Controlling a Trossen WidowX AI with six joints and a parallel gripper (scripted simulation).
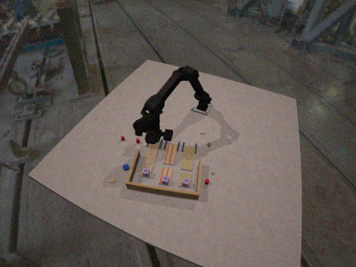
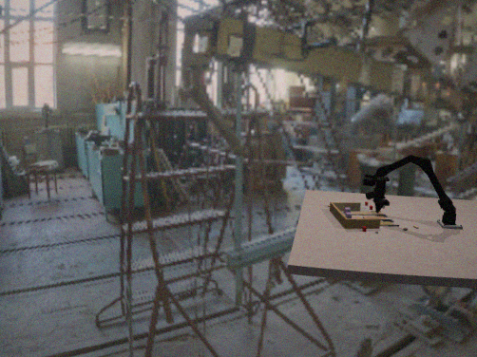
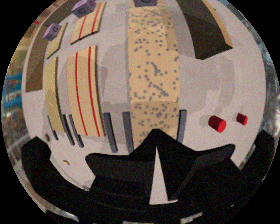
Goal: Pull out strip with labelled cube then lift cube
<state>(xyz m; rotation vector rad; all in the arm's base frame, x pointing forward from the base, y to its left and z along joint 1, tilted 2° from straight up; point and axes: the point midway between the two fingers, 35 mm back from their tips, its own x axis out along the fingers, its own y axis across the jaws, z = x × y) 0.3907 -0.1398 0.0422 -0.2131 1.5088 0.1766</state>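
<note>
Now: gripper tip 9 cm short of the speckled tan strip and 2 cm to the right of it. Round my gripper tip: white block (14 cm to the right, 5 cm behind); then blue piece (20 cm ahead, 5 cm to the right).
</note>
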